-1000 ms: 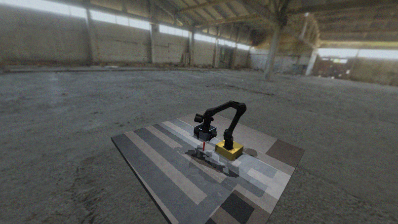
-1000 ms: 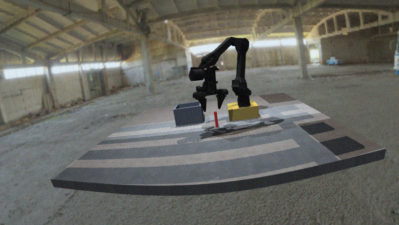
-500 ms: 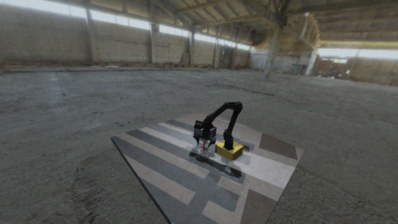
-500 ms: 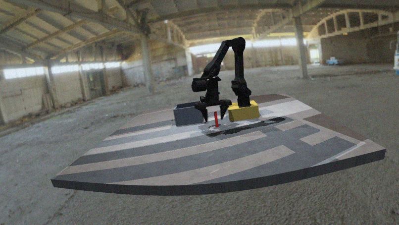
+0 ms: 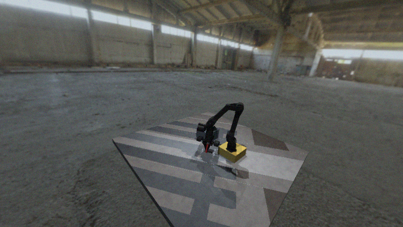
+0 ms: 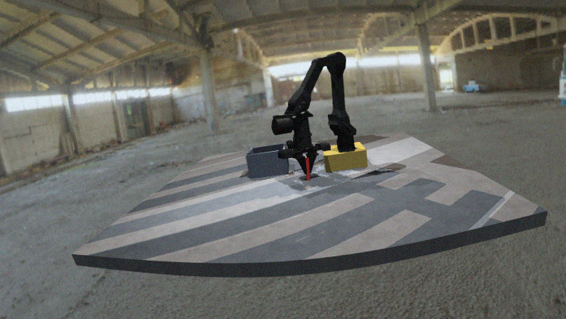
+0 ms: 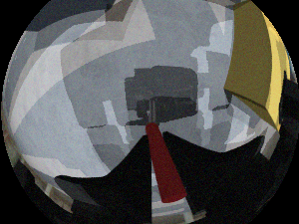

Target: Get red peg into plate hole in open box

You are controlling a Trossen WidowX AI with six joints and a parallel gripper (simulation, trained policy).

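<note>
The dark blue-grey box is 20 cm ahead of my gripper tip and 15 cm to the right of it. Also, from my gripper tip: red peg: 2 cm above.
</note>
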